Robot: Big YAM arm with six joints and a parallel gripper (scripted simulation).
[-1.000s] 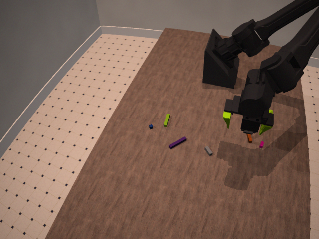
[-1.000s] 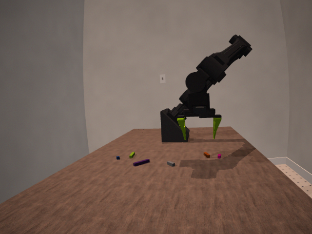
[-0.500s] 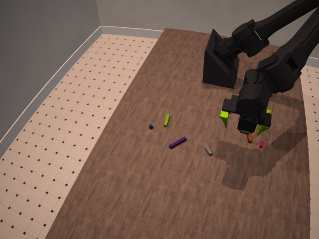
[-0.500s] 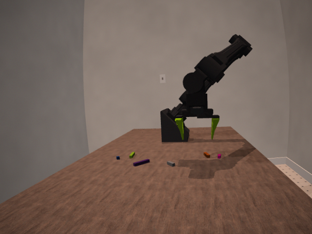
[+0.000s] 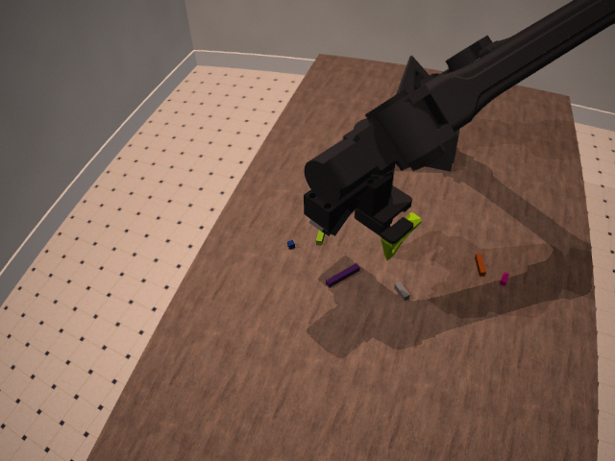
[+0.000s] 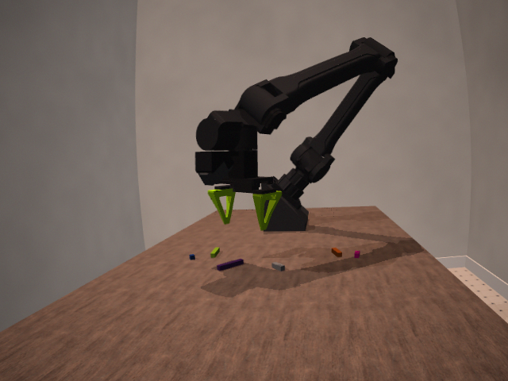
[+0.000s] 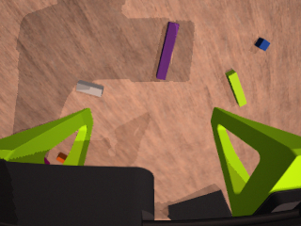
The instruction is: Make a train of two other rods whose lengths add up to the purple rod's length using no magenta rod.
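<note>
My hand is 40 mm past the blue rod, 130 mm to the left of it and 80 mm above it. Also, from my hand: grey rod (30 mm ahead, 70 mm to the left, 80 mm below); purple rod (10 mm ahead, 30 mm to the right, 80 mm below); lime rod (70 mm behind, 80 mm to the right, 80 mm below).
</note>
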